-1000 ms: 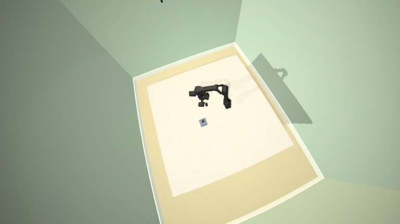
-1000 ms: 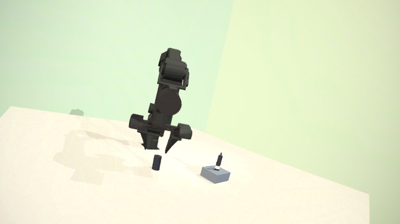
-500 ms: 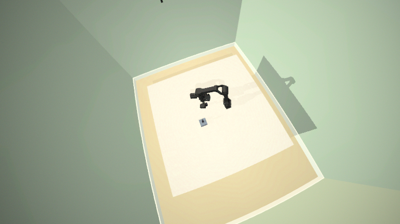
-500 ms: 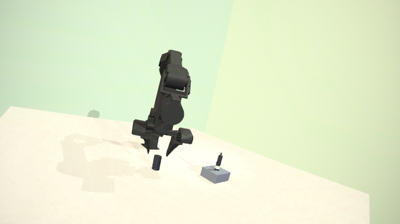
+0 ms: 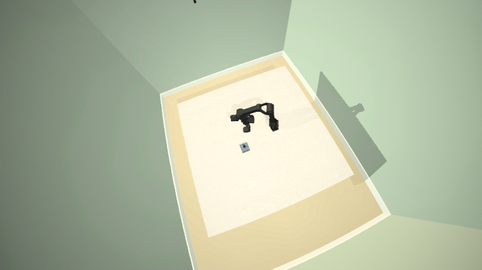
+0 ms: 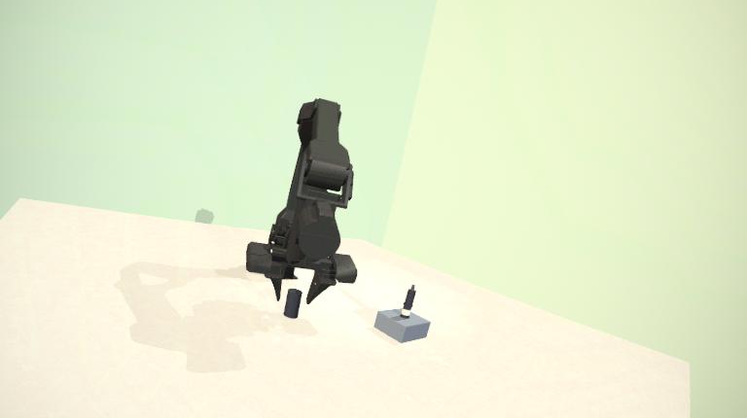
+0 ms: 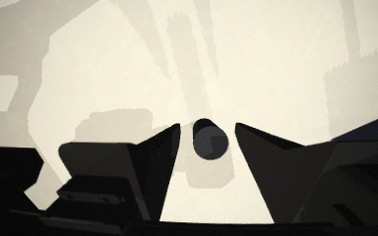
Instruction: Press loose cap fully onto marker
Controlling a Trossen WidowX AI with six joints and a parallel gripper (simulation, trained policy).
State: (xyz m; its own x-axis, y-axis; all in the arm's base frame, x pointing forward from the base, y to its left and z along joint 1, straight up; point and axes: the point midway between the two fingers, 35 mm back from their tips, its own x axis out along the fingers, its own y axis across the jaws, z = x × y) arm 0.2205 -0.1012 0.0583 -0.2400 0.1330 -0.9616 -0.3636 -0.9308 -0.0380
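Right now the grey holder block is 170 mm to the left of my gripper tip, 120 mm ahead of it and 10 mm below it. Round my gripper tip: dark cap (10 mm ahead).
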